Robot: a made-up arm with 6 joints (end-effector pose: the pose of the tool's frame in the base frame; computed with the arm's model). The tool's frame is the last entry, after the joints.
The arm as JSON. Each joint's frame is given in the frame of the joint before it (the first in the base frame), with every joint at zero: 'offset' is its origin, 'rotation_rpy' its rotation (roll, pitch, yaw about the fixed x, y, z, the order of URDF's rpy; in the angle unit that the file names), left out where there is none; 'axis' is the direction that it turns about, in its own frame. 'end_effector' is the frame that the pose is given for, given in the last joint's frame.
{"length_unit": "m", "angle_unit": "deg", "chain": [
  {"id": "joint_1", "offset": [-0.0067, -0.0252, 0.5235], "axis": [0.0, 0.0, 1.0]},
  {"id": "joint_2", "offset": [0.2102, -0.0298, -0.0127], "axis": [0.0, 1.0, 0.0]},
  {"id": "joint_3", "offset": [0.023, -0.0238, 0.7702], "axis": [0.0, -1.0, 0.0]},
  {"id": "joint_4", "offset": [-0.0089, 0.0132, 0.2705], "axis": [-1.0, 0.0, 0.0]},
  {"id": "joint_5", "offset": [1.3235, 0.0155, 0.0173], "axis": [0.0, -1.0, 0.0]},
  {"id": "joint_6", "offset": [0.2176, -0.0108, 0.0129], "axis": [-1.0, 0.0, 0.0]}
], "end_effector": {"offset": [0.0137, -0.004, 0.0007], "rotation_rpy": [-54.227, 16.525, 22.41]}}
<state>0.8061 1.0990 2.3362 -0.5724 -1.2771 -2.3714</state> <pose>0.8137 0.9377 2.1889 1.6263 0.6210 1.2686</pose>
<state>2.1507 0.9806 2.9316 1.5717 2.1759 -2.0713</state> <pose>-0.2415 0.0376 1.9139 0.3023 2.2053 -0.4086</pose>
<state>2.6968 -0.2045 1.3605 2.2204 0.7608 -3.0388</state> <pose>0.0096 -0.1459 2.7445 -1.1265 1.3372 -2.1151</pose>
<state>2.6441 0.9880 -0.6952 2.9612 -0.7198 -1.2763</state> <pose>-0.9346 0.5541 -0.6142 1.2208 1.6226 -0.4573</pose>
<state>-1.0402 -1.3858 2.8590 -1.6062 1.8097 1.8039</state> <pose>-0.6840 0.5787 -0.5561 0.1965 -3.0164 -0.0859</pose>
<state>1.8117 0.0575 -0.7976 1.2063 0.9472 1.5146</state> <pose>-0.5169 1.3713 0.4194 1.1707 2.4684 0.0445</pose>
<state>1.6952 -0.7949 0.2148 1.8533 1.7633 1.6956</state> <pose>-0.2166 0.1263 2.2334 -0.1414 -1.4618 -2.6005</pose>
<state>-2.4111 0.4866 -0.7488 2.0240 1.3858 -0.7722</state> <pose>-0.7697 -0.9513 -0.0377 -0.3743 0.3664 0.1115</pose>
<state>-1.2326 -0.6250 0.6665 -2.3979 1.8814 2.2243</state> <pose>-0.1933 -0.1085 2.3590 0.2823 0.3824 -1.4913</pose>
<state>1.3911 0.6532 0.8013 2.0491 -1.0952 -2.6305</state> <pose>0.5650 1.9639 1.6637 -0.0536 -0.6605 0.7134</pose>
